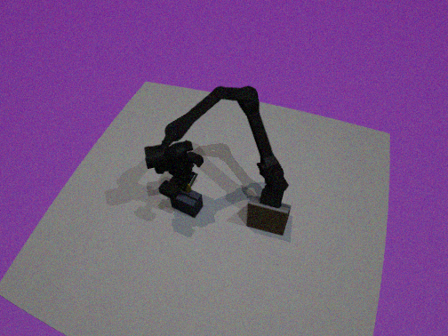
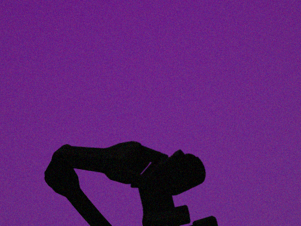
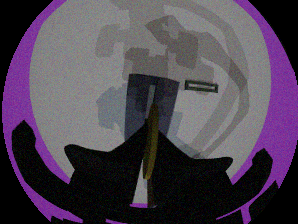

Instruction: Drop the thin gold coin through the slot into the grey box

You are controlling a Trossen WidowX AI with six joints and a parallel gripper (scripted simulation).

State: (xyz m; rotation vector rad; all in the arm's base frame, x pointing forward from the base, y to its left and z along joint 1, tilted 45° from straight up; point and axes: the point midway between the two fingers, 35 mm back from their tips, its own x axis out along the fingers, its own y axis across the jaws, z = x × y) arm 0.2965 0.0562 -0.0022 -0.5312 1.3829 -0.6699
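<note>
The gold coin lies 2 cm above my gripper tip.
</note>
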